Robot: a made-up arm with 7 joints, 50 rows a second.
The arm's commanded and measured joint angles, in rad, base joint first. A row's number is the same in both.
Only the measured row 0 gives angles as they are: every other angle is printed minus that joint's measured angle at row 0.
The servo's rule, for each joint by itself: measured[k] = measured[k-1] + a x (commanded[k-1-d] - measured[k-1]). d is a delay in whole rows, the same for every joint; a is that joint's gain. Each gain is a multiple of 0.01, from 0.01 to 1. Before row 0 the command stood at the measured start. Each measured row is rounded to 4 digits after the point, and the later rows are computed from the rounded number. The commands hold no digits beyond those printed.
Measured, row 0:
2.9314 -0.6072 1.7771 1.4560 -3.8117 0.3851 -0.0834
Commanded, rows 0 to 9:
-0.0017 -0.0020 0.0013 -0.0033 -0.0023 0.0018 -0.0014
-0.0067 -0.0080 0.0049 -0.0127 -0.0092 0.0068 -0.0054
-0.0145 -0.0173 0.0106 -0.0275 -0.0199 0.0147 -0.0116
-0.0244 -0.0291 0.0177 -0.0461 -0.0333 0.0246 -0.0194
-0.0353 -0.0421 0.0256 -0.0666 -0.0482 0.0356 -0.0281
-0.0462 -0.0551 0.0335 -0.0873 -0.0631 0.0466 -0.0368
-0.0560 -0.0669 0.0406 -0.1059 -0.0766 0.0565 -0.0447
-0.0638 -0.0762 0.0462 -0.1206 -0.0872 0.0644 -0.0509
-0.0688 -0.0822 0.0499 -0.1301 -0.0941 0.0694 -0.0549
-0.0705 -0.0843 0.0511 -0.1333 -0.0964 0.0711 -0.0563
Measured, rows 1 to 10:
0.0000 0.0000 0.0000 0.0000 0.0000 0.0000 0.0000
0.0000 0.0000 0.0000 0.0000 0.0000 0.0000 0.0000
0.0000 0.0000 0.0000 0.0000 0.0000 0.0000 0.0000
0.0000 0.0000 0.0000 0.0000 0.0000 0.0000 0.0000
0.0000 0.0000 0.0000 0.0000 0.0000 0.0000 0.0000
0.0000 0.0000 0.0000 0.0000 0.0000 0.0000 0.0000
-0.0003 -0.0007 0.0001 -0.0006 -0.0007 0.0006 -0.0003
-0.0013 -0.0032 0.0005 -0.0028 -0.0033 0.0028 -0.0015
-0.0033 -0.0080 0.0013 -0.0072 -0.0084 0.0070 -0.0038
-0.0065 -0.0152 0.0026 -0.0142 -0.0161 0.0132 -0.0074
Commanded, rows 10 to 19:
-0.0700 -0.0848 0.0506 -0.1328 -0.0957 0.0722 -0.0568
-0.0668 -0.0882 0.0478 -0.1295 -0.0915 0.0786 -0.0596
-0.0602 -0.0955 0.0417 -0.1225 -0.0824 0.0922 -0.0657
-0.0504 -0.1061 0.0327 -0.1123 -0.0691 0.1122 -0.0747
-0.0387 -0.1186 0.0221 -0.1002 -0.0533 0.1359 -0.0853
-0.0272 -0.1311 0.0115 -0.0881 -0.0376 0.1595 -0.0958
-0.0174 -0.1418 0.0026 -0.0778 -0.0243 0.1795 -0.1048
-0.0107 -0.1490 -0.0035 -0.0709 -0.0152 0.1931 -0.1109
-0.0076 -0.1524 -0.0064 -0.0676 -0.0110 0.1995 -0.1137
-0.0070 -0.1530 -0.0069 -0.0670 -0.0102 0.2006 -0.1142
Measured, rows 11 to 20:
-0.0108 -0.0243 0.0044 -0.0236 -0.0261 0.0210 -0.0122
-0.0161 -0.0348 0.0067 -0.0351 -0.0376 0.0300 -0.0179
-0.0221 -0.0457 0.0094 -0.0478 -0.0497 0.0393 -0.0241
-0.0284 -0.0561 0.0123 -0.0609 -0.0613 0.0481 -0.0303
-0.0345 -0.0650 0.0153 -0.0734 -0.0715 0.0556 -0.0360
-0.0399 -0.0716 0.0182 -0.0842 -0.0792 0.0610 -0.0407
-0.0444 -0.0761 0.0208 -0.0929 -0.0843 0.0649 -0.0444
-0.0478 -0.0802 0.0230 -0.0995 -0.0865 0.0697 -0.0479
-0.0497 -0.0854 0.0245 -0.1036 -0.0852 0.0776 -0.0520
-0.0498 -0.0924 0.0252 -0.1052 -0.0802 0.0897 -0.0572

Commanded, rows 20 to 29:
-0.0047 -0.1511 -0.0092 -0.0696 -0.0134 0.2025 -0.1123
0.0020 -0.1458 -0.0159 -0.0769 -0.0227 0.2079 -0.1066
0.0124 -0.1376 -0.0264 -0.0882 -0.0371 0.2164 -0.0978
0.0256 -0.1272 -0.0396 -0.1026 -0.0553 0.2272 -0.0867
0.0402 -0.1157 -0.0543 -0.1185 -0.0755 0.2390 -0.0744
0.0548 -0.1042 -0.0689 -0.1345 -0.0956 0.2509 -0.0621
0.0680 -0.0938 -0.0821 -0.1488 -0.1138 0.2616 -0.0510
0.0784 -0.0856 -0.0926 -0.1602 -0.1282 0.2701 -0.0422
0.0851 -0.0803 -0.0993 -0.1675 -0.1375 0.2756 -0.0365
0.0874 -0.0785 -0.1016 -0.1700 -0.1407 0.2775 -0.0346
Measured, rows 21 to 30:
-0.0481 -0.1013 0.0250 -0.1043 -0.0719 0.1059 -0.0637
-0.0450 -0.1114 0.0239 -0.1014 -0.0613 0.1247 -0.0711
-0.0409 -0.1217 0.0222 -0.0972 -0.0498 0.1439 -0.0789
-0.0364 -0.1310 0.0201 -0.0925 -0.0391 0.1611 -0.0863
-0.0321 -0.1383 0.0180 -0.0880 -0.0304 0.1745 -0.0926
-0.0283 -0.1433 0.0160 -0.0842 -0.0241 0.1836 -0.0976
-0.0248 -0.1460 0.0140 -0.0816 -0.0208 0.1902 -0.1010
-0.0208 -0.1459 0.0116 -0.0808 -0.0214 0.1964 -0.1023
-0.0158 -0.1431 0.0086 -0.0821 -0.0263 0.2034 -0.1013
-0.0096 -0.1377 0.0047 -0.0858 -0.0353 0.2117 -0.0979

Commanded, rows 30 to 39:
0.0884 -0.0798 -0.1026 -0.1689 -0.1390 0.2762 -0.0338
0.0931 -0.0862 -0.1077 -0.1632 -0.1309 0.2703 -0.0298
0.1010 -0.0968 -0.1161 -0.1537 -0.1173 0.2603 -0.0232
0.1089 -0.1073 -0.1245 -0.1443 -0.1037 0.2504 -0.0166
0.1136 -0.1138 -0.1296 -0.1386 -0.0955 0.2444 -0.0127
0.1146 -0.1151 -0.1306 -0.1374 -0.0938 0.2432 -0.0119
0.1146 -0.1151 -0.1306 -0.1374 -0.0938 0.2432 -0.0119
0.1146 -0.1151 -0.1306 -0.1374 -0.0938 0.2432 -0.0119
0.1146 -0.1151 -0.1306 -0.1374 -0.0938 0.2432 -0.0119
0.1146 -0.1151 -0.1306 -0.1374 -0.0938 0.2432 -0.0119
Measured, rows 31 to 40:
-0.0021 -0.1302 0.0000 -0.0917 -0.0478 0.2213 -0.0925
0.0064 -0.1214 -0.0055 -0.0994 -0.0626 0.2317 -0.0855
0.0156 -0.1120 -0.0116 -0.1083 -0.0785 0.2422 -0.0776
0.0250 -0.1030 -0.0181 -0.1176 -0.0939 0.2520 -0.0695
0.0340 -0.0953 -0.0246 -0.1266 -0.1074 0.2603 -0.0619
0.0420 -0.0896 -0.0308 -0.1344 -0.1177 0.2663 -0.0556
0.0490 -0.0863 -0.0365 -0.1406 -0.1243 0.2698 -0.0506
0.0556 -0.0863 -0.0422 -0.1447 -0.1263 0.2700 -0.0458
0.0624 -0.0899 -0.0481 -0.1463 -0.1235 0.2666 -0.0406
0.0694 -0.0958 -0.0542 -0.1459 -0.1174 0.2609 -0.0351

